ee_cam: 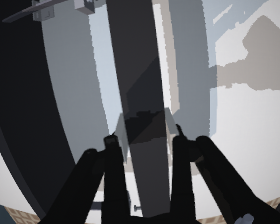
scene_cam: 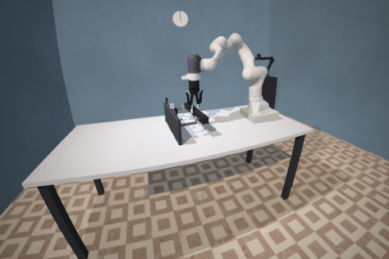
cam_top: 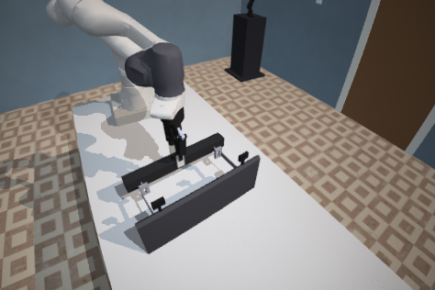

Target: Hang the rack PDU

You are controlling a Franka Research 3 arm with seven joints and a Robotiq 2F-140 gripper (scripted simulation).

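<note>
Now: hand 20 mm short of the rack PDU and 20 mm above it. The rest, counted from my hand: dark panel (180 mm ahead, 70 mm below, 20 mm to the left).
</note>
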